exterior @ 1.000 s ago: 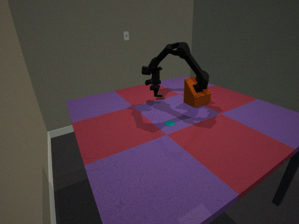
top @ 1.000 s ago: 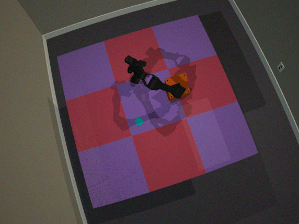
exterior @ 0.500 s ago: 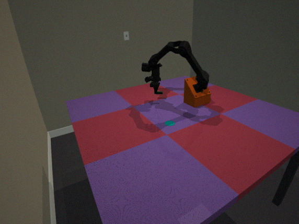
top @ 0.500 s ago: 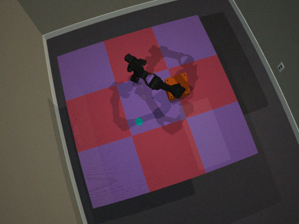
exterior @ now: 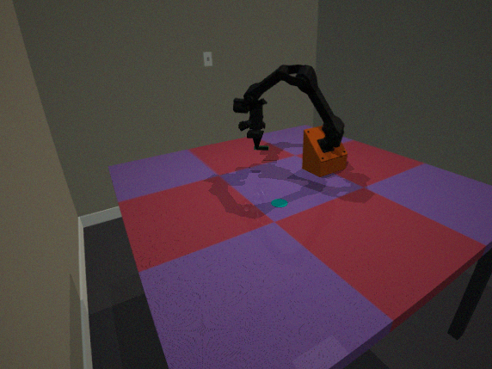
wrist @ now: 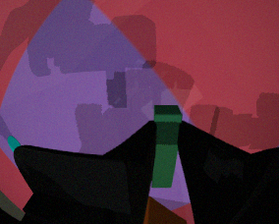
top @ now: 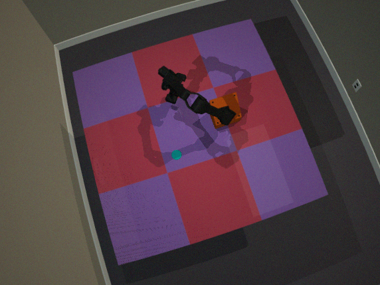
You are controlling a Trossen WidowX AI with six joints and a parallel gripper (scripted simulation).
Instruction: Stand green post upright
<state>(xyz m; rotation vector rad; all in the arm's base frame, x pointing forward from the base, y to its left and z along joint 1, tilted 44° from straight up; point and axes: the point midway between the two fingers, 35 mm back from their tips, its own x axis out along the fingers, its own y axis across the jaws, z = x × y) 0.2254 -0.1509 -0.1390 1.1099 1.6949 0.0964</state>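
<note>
The cyan circle is 110 mm ahead of my gripper tip, 330 mm to the left of it and 90 mm below it. From my gripper tip the other things lie so: green post: 20 mm behind, 10 mm to the left.
</note>
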